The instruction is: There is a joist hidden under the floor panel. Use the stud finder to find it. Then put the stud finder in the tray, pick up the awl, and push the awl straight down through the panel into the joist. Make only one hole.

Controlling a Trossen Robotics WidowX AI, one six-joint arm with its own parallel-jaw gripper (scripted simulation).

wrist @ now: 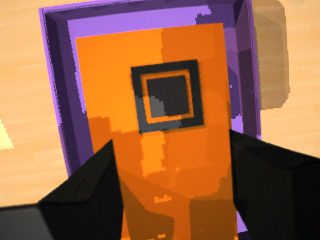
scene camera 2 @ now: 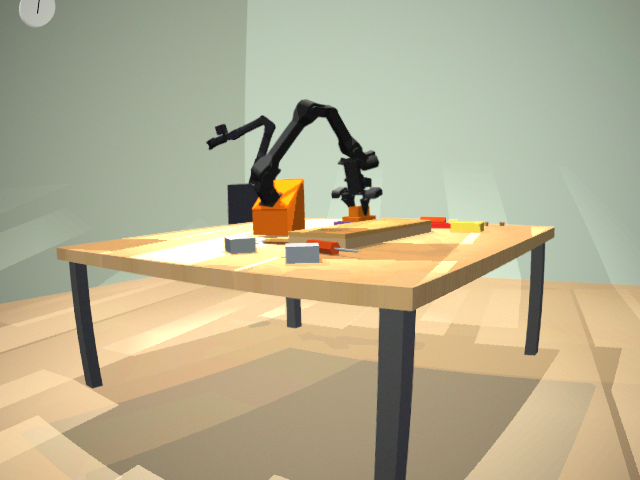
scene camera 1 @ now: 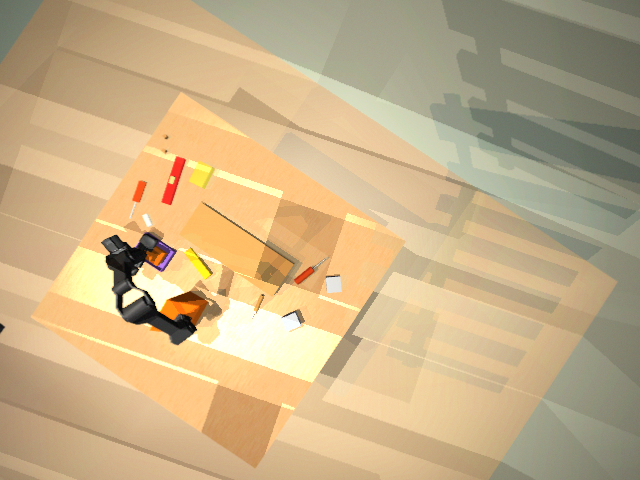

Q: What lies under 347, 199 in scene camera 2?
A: My gripper.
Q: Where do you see a purple tray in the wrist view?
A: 59, 32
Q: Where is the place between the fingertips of my gripper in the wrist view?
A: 164, 139
